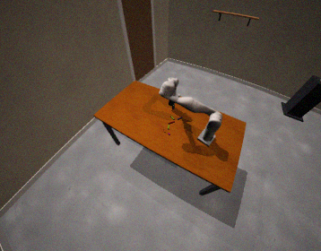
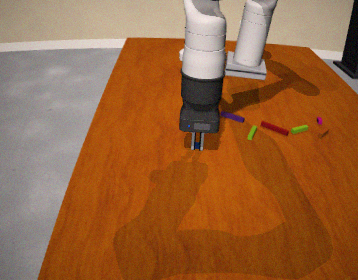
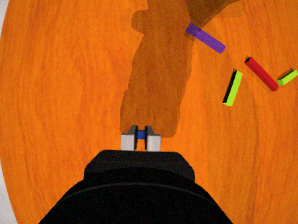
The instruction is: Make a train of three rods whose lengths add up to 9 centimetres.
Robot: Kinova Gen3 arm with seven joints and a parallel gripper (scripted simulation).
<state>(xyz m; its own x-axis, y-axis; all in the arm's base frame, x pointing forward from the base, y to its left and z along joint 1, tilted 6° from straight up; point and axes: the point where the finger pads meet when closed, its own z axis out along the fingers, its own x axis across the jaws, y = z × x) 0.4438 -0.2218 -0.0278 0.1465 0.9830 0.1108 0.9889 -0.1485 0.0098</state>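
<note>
My gripper is now 1 cm above the blue rod. From my hand the other things lie so: orange rod: 32 cm to the left, 4 cm behind, 1 cm below; then red rod: 20 cm to the left, 7 cm behind, 1 cm below; then purple rod: 12 cm behind, 10 cm to the left, 1 cm below.
</note>
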